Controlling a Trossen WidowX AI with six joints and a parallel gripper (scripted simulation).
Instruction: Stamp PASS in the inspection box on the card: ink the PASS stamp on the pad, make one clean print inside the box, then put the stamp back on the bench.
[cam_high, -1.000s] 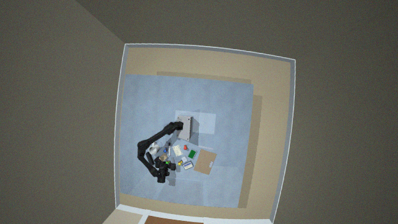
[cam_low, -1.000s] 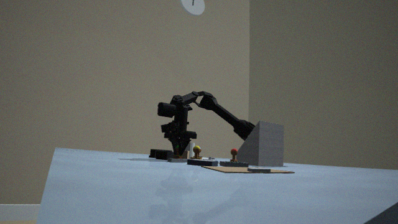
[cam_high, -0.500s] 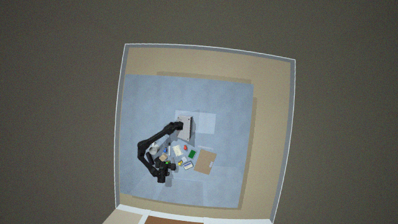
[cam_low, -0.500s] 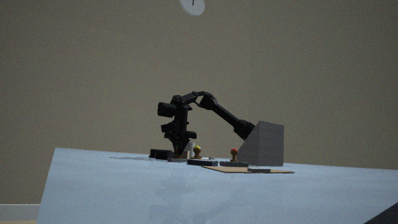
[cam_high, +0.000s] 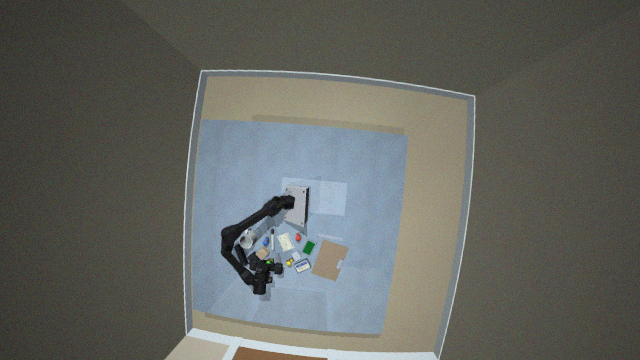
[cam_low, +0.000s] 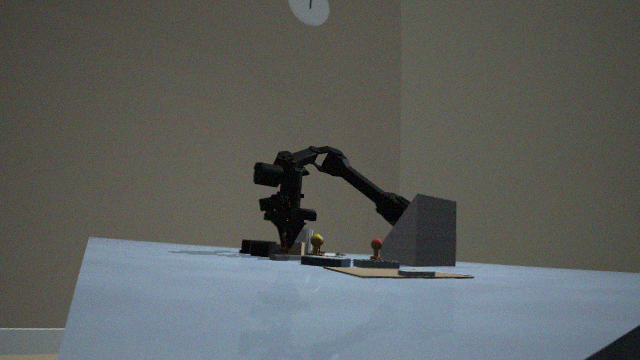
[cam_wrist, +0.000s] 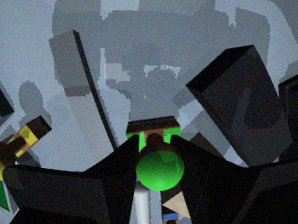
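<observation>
My gripper tip is 12 cm past the green ink pad, 22 cm to the right of it and 2 cm above it. From my gripper tip the other things lie so: green-knobbed stamp: right at my gripper tip; brown box: 4 cm behind, 5 cm to the right, 1 cm below; grey strip: 1 cm ahead, 6 cm to the left, 2 cm below.
</observation>
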